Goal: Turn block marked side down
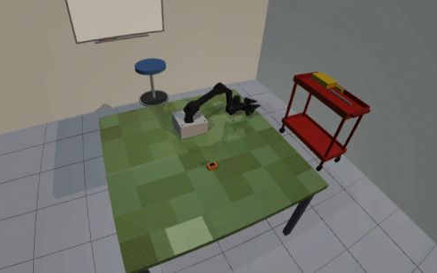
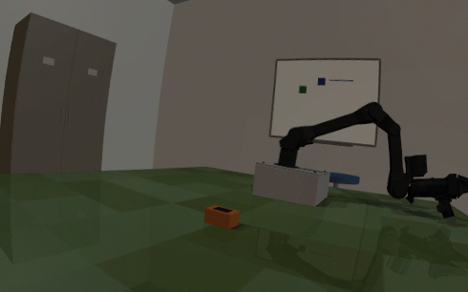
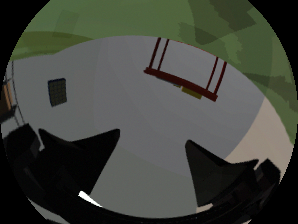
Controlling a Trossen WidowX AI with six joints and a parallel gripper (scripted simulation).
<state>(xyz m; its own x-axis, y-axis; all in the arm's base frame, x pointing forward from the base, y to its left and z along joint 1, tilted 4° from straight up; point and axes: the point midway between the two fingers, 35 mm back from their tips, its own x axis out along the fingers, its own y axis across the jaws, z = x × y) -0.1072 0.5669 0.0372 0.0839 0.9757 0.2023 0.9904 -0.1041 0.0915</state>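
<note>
My gripper tip is 52 cm to the left of the orange block, 50 cm short of it and 10 cm above it.
</note>
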